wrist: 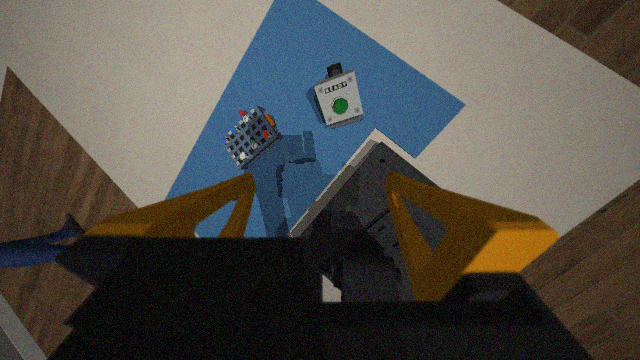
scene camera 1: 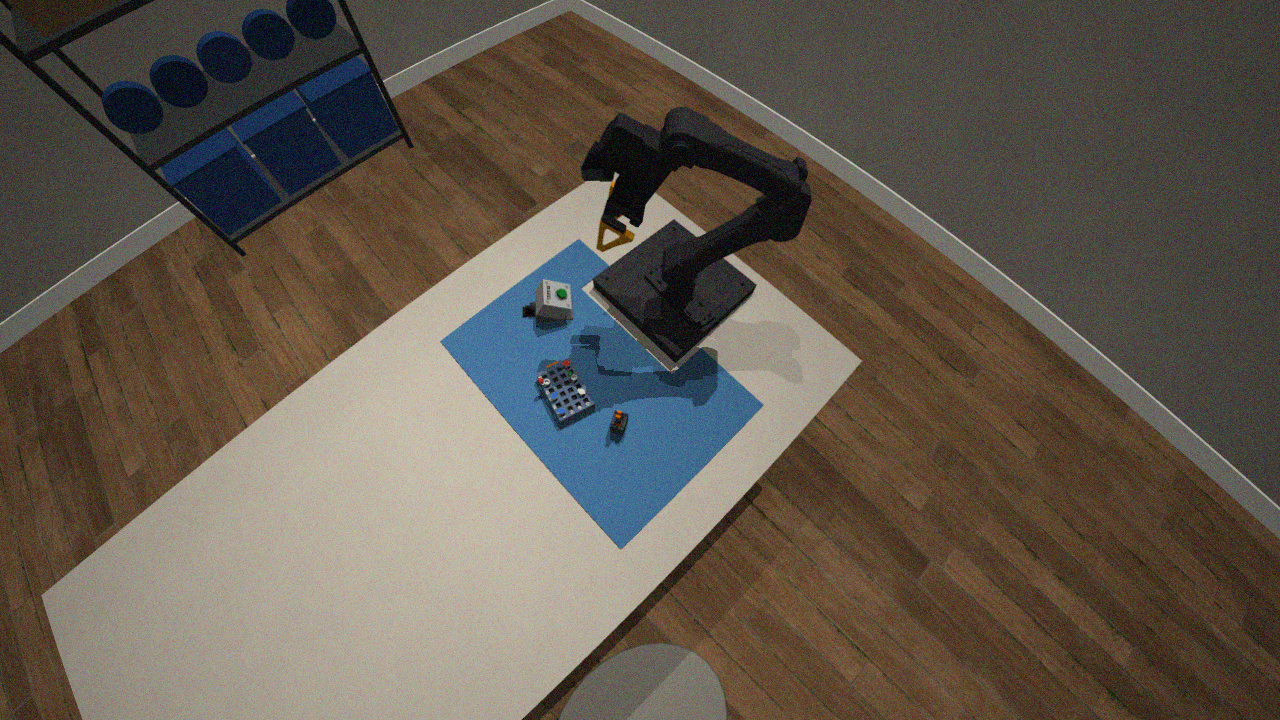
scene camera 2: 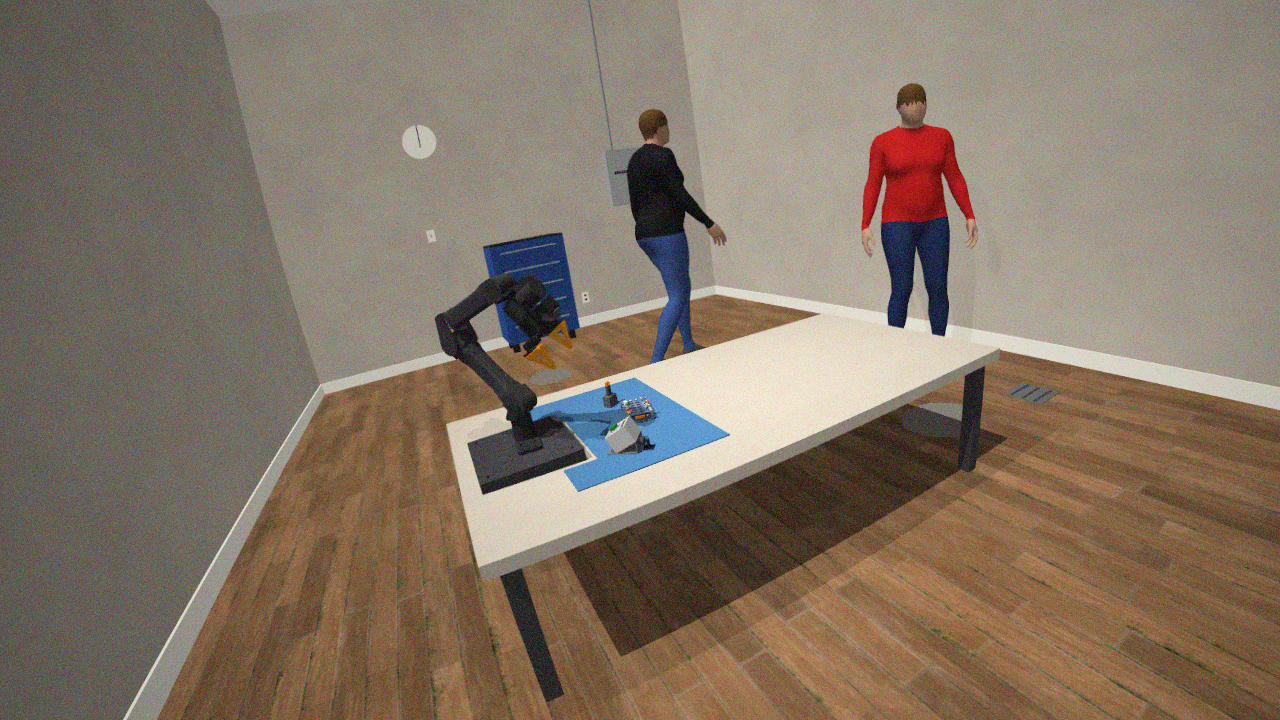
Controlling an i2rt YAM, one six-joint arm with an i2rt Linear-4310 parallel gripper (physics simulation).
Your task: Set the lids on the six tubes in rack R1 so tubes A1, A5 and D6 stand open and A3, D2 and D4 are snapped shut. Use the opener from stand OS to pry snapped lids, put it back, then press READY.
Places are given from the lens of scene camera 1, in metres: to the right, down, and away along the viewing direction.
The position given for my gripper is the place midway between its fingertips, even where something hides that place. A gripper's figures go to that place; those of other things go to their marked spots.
my gripper [scene camera 1: 603, 235]: -0.07, -0.24, 0.89
box with green READY button [scene camera 1: 553, 301]: -0.20, -0.14, 1.06
